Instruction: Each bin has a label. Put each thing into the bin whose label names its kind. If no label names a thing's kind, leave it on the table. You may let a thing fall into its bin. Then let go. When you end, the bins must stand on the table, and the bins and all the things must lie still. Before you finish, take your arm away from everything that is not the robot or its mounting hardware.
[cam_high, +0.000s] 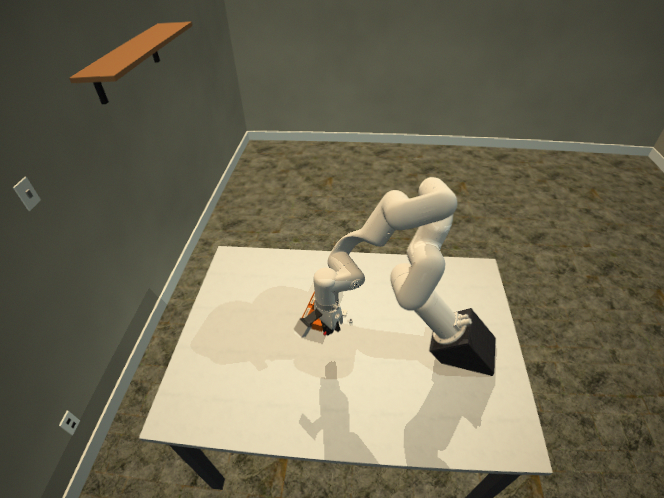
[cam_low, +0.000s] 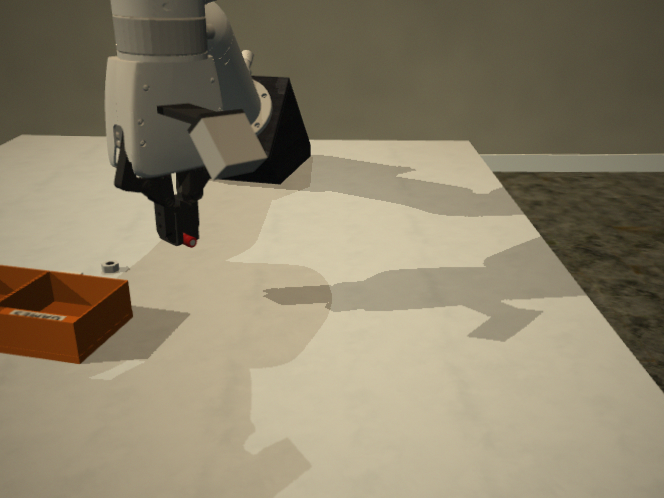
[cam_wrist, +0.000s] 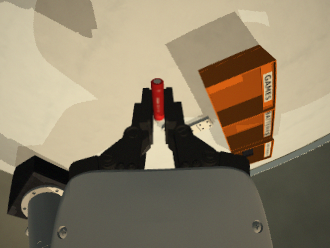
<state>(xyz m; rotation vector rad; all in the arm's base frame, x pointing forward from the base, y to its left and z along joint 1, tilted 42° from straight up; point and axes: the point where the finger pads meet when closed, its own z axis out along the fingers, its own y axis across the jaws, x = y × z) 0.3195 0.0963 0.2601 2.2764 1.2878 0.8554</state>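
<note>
Now: hand 140 mm to the left of the white domino and 80 mm above it. The rest, counted from my hand: black thing (60 mm ahead, 240 mm to the right, 60 mm below); then grey nut (50 mm behind, 110 mm to the right, 80 mm below); then red battery (20 mm below).
</note>
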